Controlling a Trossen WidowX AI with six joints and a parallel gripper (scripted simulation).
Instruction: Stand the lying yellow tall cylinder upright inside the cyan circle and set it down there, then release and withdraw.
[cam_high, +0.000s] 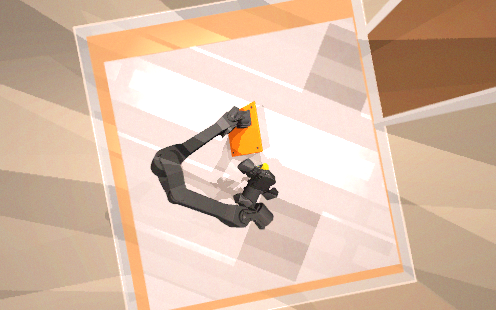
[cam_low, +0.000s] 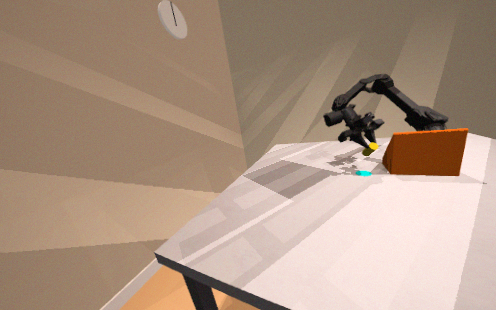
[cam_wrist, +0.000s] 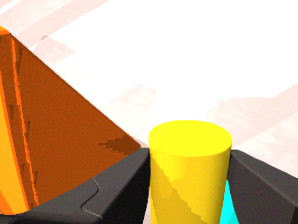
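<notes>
Now: the cyan circle 3 cm ahead of my gripper tip and 12 cm below it. From my gripper tip the other things lie so: yellow tall cylinder: 1 cm ahead, 1 cm to the right, 2 cm below.
</notes>
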